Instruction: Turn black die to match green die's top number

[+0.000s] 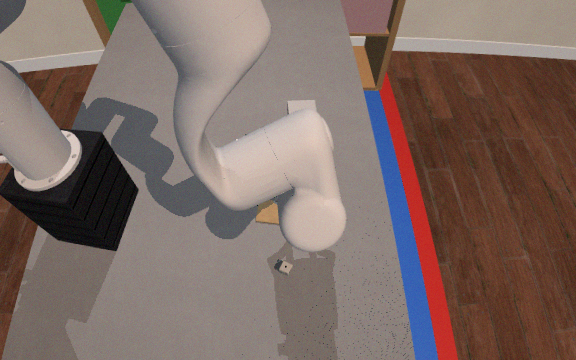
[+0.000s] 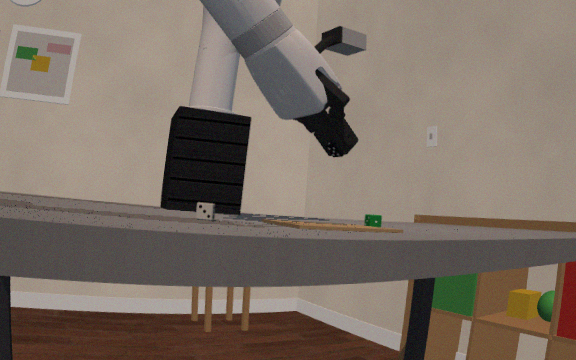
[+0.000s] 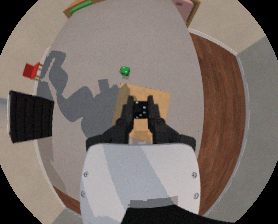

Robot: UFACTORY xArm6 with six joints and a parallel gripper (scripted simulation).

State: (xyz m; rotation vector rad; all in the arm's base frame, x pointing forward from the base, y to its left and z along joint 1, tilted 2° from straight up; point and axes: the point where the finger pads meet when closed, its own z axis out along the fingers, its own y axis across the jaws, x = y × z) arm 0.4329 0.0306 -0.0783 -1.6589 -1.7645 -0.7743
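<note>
Right now the tan mat is 120 mm below my hand. Round my hand: green die (50 mm behind, 110 mm to the left, 110 mm below); then black die (10 mm below); then white die (20 mm behind, 160 mm to the right, 110 mm below).
</note>
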